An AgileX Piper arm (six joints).
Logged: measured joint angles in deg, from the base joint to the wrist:
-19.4, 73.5, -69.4, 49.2, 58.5, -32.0
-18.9, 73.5, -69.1, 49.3, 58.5, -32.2
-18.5, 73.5, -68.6, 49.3, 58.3, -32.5
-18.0, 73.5, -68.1, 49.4, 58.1, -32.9
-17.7, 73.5, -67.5, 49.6, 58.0, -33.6
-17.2, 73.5, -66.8, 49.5, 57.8, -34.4
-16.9, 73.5, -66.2, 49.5, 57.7, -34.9
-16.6, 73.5, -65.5, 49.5, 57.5, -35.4
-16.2, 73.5, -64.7, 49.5, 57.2, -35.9
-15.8, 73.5, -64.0, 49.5, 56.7, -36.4
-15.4, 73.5, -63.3, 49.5, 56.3, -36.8
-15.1, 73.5, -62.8, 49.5, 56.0, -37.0
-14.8, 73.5, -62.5, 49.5, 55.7, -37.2
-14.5, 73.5, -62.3, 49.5, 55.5, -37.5
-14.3, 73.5, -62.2, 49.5, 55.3, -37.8
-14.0, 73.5, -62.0, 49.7, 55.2, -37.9
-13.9, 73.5, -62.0, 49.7, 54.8, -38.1
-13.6, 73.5, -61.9, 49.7, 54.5, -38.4
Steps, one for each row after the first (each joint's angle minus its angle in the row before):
0.5, 0.0, 0.3, 0.1, 0.0, -0.2
0.4, 0.0, 0.5, 0.0, -0.2, -0.3
0.5, 0.0, 0.5, 0.1, -0.2, -0.4
0.3, 0.0, 0.6, 0.2, -0.1, -0.7
0.5, 0.0, 0.7, -0.1, -0.2, -0.8
0.3, 0.0, 0.6, 0.0, -0.1, -0.5
0.3, 0.0, 0.7, 0.0, -0.2, -0.5
0.4, 0.0, 0.8, 0.0, -0.3, -0.5
0.4, 0.0, 0.7, 0.0, -0.5, -0.5
0.4, 0.0, 0.7, 0.0, -0.4, -0.4
0.3, 0.0, 0.5, 0.0, -0.3, -0.2
0.3, 0.0, 0.3, 0.0, -0.3, -0.2
0.3, 0.0, 0.2, 0.0, -0.2, -0.3
0.2, 0.0, 0.1, 0.0, -0.2, -0.3
0.3, 0.0, 0.2, 0.2, -0.1, -0.1
0.1, 0.0, 0.0, 0.0, -0.4, -0.2
0.3, 0.0, 0.1, 0.0, -0.3, -0.3

